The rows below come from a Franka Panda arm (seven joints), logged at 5 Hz.
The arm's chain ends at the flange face. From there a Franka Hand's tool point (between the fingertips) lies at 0.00 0.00 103.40 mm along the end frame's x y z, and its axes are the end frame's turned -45 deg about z.
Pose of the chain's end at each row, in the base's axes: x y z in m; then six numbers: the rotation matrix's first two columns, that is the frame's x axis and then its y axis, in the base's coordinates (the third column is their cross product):
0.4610 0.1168 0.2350 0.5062 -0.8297 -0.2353 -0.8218 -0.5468 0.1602
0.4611 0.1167 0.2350 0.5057 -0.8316 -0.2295 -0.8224 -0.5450 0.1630
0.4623 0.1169 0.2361 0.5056 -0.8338 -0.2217 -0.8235 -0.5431 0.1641
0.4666 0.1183 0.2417 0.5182 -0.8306 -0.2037 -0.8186 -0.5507 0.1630
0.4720 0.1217 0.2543 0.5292 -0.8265 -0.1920 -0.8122 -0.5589 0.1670
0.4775 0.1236 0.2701 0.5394 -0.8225 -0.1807 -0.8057 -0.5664 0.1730
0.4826 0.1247 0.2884 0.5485 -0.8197 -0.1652 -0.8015 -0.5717 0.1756
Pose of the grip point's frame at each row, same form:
0.4340 0.1284 0.1359 0.9390 -0.2000 -0.2797 -0.2232 -0.9733 -0.0531
0.4342 0.1277 0.1358 0.9391 -0.2027 -0.2775 -0.2239 -0.9734 -0.0470
0.4357 0.1272 0.1367 0.9398 -0.2056 -0.2728 -0.2248 -0.9736 -0.0407
0.4410 0.1268 0.1419 0.9453 -0.1979 -0.2593 -0.2124 -0.9767 -0.0288
0.4466 0.1287 0.1543 0.9485 -0.1892 -0.2539 -0.2001 -0.9796 -0.0177
0.4522 0.1290 0.1700 0.9511 -0.1811 -0.2501 -0.1883 -0.9821 -0.0054
0.4580 0.1284 0.1880 0.9546 -0.1754 -0.2410 -0.1789 -0.9839 0.0074

